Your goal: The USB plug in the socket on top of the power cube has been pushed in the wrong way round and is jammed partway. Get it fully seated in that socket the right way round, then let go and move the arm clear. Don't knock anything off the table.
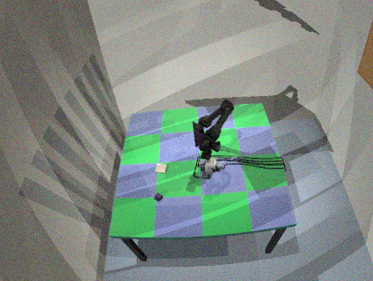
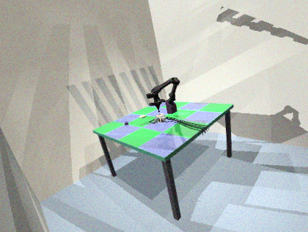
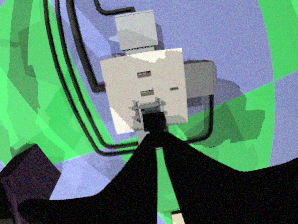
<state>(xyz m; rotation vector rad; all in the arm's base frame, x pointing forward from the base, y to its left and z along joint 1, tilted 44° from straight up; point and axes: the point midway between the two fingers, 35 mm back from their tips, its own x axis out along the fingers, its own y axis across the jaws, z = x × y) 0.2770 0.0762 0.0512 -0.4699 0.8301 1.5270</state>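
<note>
My gripper tip is now 2 cm above the dark USB plug. Round my gripper tip: tan flat block 1 cm ahead, 37 cm to the right, 13 cm below; then small purple block 27 cm ahead, 35 cm to the right, 12 cm below.
</note>
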